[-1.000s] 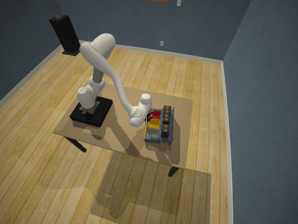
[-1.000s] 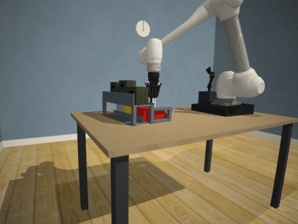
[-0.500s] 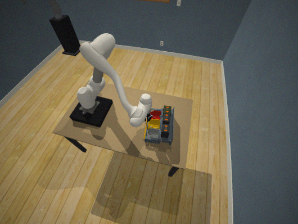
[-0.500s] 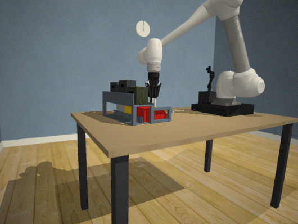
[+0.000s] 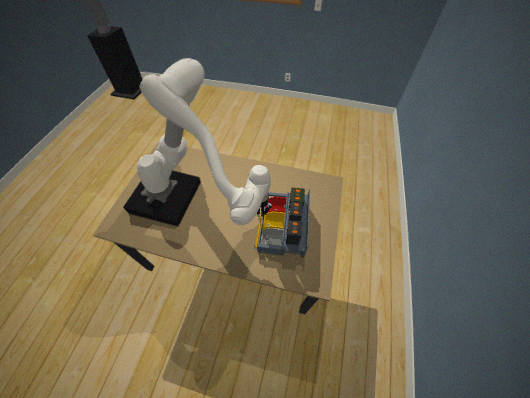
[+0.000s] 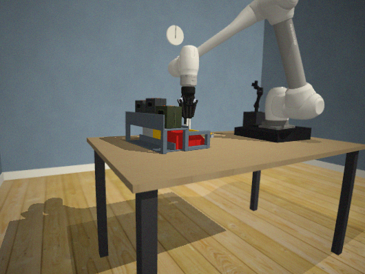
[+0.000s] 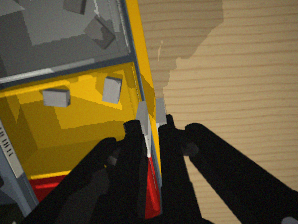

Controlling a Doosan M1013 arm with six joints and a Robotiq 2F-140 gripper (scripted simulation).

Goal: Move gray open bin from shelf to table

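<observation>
The yellow bin is 100 mm ahead of my hand, 60 mm below it and 20 mm to the left of it. Also, from my hand: gray open bin 120 mm ahead, 90 mm to the right, 60 mm below; red bin 130 mm to the left, 80 mm ahead, 60 mm below; yellow strip 30 mm below.
</observation>
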